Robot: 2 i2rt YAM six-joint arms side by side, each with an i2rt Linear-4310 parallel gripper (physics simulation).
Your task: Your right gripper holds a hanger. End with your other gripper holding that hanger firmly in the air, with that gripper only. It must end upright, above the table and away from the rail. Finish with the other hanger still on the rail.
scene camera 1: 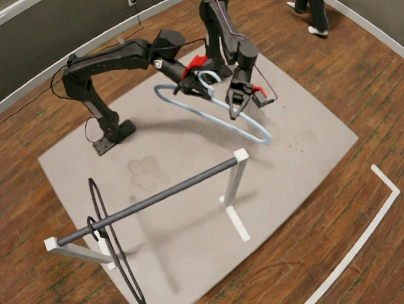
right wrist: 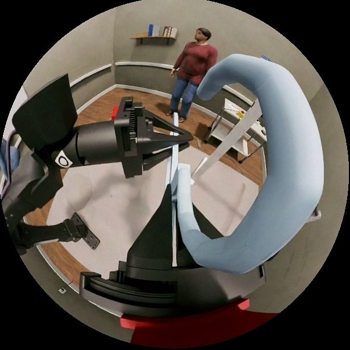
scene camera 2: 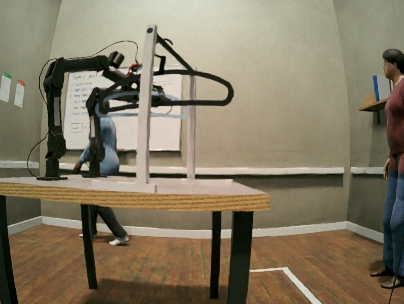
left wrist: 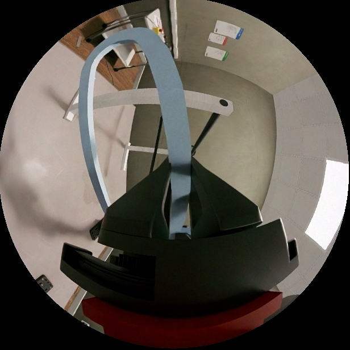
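Pixels of known places: left gripper, fingertip midpoint: [scene camera 1: 233, 118] [scene camera 2: 163, 94]; right gripper, fingertip midpoint: [scene camera 1: 211, 98]; left arm's base, link origin: [scene camera 1: 212, 77] [scene camera 2: 94, 177]; right arm's base, link origin: [scene camera 1: 114, 137] [scene camera 2: 52, 179].
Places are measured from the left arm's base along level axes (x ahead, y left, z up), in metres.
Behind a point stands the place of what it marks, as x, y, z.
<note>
A light blue hanger [scene camera 1: 199, 113] {0.308, -0.247, 0.277} [scene camera 2: 177, 115] {0.471, -0.153, 0.278} [left wrist: 172, 100] [right wrist: 295, 170] is upright in the air above the table, hook up, apart from the rail. My right gripper [scene camera 1: 210, 95] {0.338, -0.223, 0.378} [right wrist: 173, 187] is shut on it just below the hook. My left gripper [scene camera 1: 233, 116] {0.421, -0.202, 0.363} [left wrist: 179, 159] [right wrist: 190, 139] is shut on its sloping upper bar, farther toward the right end in scene camera 1. The bar runs between the left fingers in the left wrist view. A black hanger [scene camera 1: 90, 181] {0.350, -0.647, 0.295} [scene camera 2: 231, 92] {0.736, -0.676, 0.264} hangs by its hook on the dark rail [scene camera 1: 172, 191] {0.548, -0.456, 0.443} [left wrist: 206, 132], near the rail's left end in scene camera 1.
White posts [scene camera 1: 235, 180] {0.567, -0.286, 0.319} [scene camera 2: 146, 110] {0.534, -0.781, 0.202} with white feet carry the rail on the grey table [scene camera 1: 310, 125] {0.452, 0.245, 0.000}. The two arms stand close together at the hanger, with their grippers near each other. Two people stand in the room beyond the table.
</note>
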